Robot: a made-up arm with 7 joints. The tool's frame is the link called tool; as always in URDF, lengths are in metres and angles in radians.
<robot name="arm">
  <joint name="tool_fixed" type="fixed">
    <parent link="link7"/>
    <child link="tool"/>
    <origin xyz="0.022 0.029 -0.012" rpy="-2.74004 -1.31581 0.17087"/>
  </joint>
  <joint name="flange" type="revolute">
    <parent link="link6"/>
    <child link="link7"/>
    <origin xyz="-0.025 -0.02 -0.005" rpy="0 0 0"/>
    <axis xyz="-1 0 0"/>
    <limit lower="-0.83" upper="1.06"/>
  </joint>
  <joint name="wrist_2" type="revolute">
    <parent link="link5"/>
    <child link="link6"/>
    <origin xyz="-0.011 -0.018 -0.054" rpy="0 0 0"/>
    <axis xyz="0 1 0"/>
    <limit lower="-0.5" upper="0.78"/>
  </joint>
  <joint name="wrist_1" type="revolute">
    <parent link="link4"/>
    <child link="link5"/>
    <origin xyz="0.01 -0.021 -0.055" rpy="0 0 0"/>
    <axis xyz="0 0 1"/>
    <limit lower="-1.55" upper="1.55"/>
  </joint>
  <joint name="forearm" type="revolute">
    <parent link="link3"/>
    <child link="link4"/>
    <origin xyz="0.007 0.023 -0.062" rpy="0 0 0"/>
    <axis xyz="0 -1 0"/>
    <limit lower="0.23" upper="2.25"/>
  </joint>
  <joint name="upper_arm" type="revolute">
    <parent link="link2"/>
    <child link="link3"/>
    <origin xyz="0.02 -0.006 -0.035" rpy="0 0 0"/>
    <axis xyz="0 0 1"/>
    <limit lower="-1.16" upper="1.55"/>
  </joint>
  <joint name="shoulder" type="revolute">
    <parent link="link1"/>
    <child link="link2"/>
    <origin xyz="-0.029 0.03 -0.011" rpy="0 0 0"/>
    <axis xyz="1 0 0"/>
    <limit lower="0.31" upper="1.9"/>
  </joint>
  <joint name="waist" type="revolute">
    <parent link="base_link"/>
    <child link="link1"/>
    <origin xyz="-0.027 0.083 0.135" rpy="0 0 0"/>
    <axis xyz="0 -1 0"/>
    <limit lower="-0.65" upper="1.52"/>
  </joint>
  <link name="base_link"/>
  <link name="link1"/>
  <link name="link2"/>
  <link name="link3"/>
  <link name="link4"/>
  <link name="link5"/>
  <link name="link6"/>
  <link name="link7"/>
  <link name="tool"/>
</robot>
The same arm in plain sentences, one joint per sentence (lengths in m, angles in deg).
The arm has seven revolute joints in a row. What follows holds with every joint at zero, and every direction is one of the base frame's. Joint 1 is mounted 0.027 m along -x and 0.083 m along +y and 0.135 m along +z from the base frame's origin and rotates about -y, from -37.24 to 87.09 deg. Joint 2 is mounted 0.029 m along -x and 0.03 m along +y and 0.011 m along -z from joint 1 and rotates about +x, from 17.76 to 108.86 deg. Joint 3 is mounted 0.02 m along +x and 0.006 m along -y and 0.035 m along -z from joint 2 and rotates about +z, from -66.46 to 88.81 deg. Joint 4 is mounted 0.007 m along +x and 0.023 m along +y and 0.062 m along -z from joint 3 and rotates about -y, from 13.18 to 128.92 deg. Joint 5 is mounted 0.01 m along +x and 0.021 m along -y and 0.055 m along -z from joint 4 and rotates about +z, from -88.81 to 88.81 deg. Joint 6 is mounted 0.011 m along -x and 0.018 m along -y and 0.054 m along -z from joint 5 and rotates about +y, from -28.65 to 44.69 deg. Joint 7 is mounted 0.025 m along -x and 0.02 m along -y and 0.005 m along -z from joint 6 and rotates about -x, from -47.56 to 60.73 deg. The tool frame, which is the frame that the pose is given for, is mounted 0.022 m along +x and 0.029 m along +y and 0.012 m along -z from joint 7; its axes are the base frame's turned by roll -156.99, pitch -75.39 and yaw 9.79 deg (as in URDF: about the fixed x, then y, then z).
